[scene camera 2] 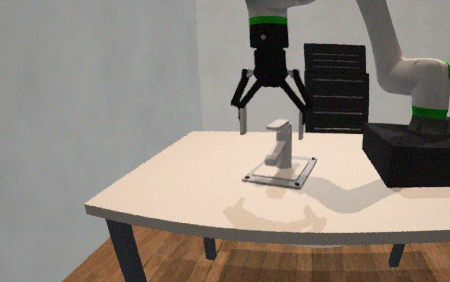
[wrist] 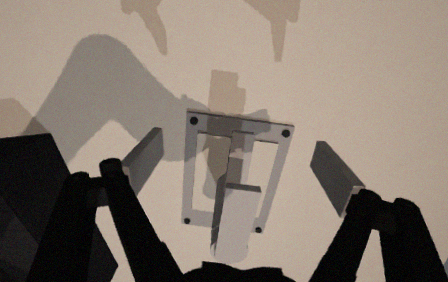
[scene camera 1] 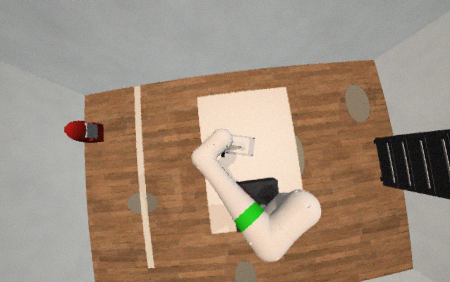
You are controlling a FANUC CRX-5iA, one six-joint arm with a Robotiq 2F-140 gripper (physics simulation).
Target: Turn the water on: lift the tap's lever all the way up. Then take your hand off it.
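Frame: origin at the arm's base, x ahead, y left, z up, level; centimetres.
Seen in the pictures: gripper, fingertip midpoint: (scene camera 2: 271, 136) (wrist: 237, 147); arm's base, link origin: (scene camera 2: 427, 133).
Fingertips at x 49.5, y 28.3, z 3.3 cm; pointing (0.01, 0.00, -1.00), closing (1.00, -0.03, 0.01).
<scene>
Offsets run from my fingertips to a thing's top centre. "spot": to the spot under its first point. Level surfaces: height alone.
The grey tap {spot: dx -3.2, dy -10.4, dz -12.8 cm} (scene camera 1: 236, 148) (scene camera 2: 285, 147) stands upright on its rectangular base plate (scene camera 2: 272, 182) (wrist: 188, 170). Its flat lever {dx +0.3, dy -8.8, dz +1.4 cm} (scene camera 2: 278, 125) (wrist: 238, 215) sits on top of the column and points the same way as the lower spout {dx +0.4, dy -6.9, dz -4.2 cm} (scene camera 2: 274, 154). In scene camera 2 the lever looks near level, slightly tilted; its exact angle is hard to tell. My gripper (scene camera 2: 272, 125) (wrist: 237, 147) is wide open and empty, pointing down. Its fingers stand on either side of the lever, with a visible gap to each, at about lever height. In scene camera 1 the arm mostly hides the gripper.
The tap's base is on the pale table {dz -14.2 cm} (scene camera 1: 250, 110) (scene camera 2: 165, 190). The arm's black mounting block (scene camera 1: 257, 189) (scene camera 2: 405, 160) stands to the right of the tap in scene camera 2. A black slatted unit (scene camera 1: 415, 162) (scene camera 2: 336, 90) stands behind the table. A red object (scene camera 1: 77, 131) is off to the left.
</scene>
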